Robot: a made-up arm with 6 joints.
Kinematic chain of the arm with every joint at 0, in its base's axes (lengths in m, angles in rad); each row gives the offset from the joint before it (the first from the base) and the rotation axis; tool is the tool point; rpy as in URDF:
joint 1: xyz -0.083 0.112 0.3 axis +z
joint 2: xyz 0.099 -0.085 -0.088 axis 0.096 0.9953 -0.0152
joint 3: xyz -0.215 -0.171 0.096 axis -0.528 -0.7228 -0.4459
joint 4: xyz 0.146 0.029 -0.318 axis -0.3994 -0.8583 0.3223
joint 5: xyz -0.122 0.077 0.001 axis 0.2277 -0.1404 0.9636
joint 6: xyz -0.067 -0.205 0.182 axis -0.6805 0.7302 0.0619
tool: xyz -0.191 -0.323 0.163 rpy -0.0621 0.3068 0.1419
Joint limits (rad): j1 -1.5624..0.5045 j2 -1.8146..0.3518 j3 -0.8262..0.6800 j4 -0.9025..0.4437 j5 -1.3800..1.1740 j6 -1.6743..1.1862
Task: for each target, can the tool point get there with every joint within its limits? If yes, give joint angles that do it. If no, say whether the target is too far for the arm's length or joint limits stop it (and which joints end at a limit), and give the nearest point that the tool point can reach.
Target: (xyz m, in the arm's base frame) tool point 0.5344 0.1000 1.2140
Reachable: no: joint limits stop it (at a limit: joint 1, joint 2, joint 3, joint 4, joint 5) | nearest point 0.2665 -0.0100 0.8015 | short by 0.504 m
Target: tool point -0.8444 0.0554 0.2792
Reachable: yes | joints -1.2288 -0.2487 0.0036 0.0154 0.3140 0.1313
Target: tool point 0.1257 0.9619 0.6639
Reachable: no: joint limits stop it (at a limit: joint 1, joint 2, joint 5) | nearest point -0.1162 0.7724 0.5340 | short by 0.334 m
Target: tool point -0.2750 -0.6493 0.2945
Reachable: yes | joints -0.2156 -0.5888 0.2921 0.2246 0.7950 -0.2096
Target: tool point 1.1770 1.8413 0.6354
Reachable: no: too far | nearest point -0.0943 0.8165 0.3791 | short by 1.653 m
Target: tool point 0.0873 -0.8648 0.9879
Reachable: no: joint limits stop it (at a limit: joint 2, joint 3, joint 4) | nearest point 0.0387 -0.5862 0.6569 | short by 0.435 m
